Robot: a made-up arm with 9 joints.
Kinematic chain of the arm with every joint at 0, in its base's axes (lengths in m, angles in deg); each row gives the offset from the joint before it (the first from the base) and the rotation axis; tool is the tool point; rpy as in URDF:
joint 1: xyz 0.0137 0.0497 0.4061 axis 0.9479 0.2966 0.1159
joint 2: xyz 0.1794 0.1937 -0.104 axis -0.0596 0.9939 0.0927
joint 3: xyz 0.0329 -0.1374 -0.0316 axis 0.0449 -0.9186 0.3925
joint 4: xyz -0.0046 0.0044 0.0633 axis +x
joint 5: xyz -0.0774 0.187 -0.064 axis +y
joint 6: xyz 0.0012 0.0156 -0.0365 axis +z
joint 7: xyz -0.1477 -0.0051 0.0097 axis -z
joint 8: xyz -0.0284 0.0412 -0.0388 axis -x
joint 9: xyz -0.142 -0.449 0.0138 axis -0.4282 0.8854 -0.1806
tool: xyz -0.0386 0.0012 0.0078 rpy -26.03 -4 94.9
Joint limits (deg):
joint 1: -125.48..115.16
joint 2: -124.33..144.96
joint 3: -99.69..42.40
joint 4: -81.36..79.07
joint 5: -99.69..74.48
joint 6: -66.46..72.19
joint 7: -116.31..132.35
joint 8: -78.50..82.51
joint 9: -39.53..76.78
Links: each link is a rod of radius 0.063 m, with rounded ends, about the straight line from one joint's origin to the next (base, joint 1, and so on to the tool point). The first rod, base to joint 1, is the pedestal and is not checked.
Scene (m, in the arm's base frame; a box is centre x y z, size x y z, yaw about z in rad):
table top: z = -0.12
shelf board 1: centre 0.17 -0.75 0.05 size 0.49 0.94 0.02 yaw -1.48
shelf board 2: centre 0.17 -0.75 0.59 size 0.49 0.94 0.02 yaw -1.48
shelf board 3: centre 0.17 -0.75 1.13 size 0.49 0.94 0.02 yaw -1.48
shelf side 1: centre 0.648 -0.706 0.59 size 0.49 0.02 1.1 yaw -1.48
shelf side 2: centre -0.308 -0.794 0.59 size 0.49 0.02 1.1 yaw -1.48
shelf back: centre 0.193 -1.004 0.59 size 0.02 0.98 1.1 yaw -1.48
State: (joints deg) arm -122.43 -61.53 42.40 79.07 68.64 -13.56 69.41 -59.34 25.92
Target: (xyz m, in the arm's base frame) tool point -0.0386 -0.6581 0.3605
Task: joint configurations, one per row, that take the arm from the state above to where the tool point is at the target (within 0.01 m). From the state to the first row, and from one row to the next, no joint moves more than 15 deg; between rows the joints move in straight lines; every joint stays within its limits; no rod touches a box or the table.
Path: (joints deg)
1: -117.37 -56.55 35.49 77.36 71.56 -1.98 60.15 -47.08 28.69
2: -112.31 -51.58 28.58 75.64 74.48 9.59 50.89 -34.81 31.45
3: -104.11 -45.93 15.75 74.21 72.79 14.00 43.35 -30.89 34.16
4: -95.91 -40.29 2.92 72.79 71.09 18.41 35.81 -26.97 36.86
5: -87.72 -34.64 -9.91 71.36 69.40 22.82 28.27 -23.04 39.56
6: -79.52 -29.00 -22.74 69.93 67.71 27.23 20.73 -19.12 42.26
7: -84.25 -38.39 -9.04 70.33 64.47 21.69 32.34 -31.67 38.74
8: -88.98 -47.79 4.66 70.73 61.24 16.14 43.95 -44.23 35.21
9: -93.70 -57.18 18.35 71.12 58.01 10.59 55.57 -56.78 31.68

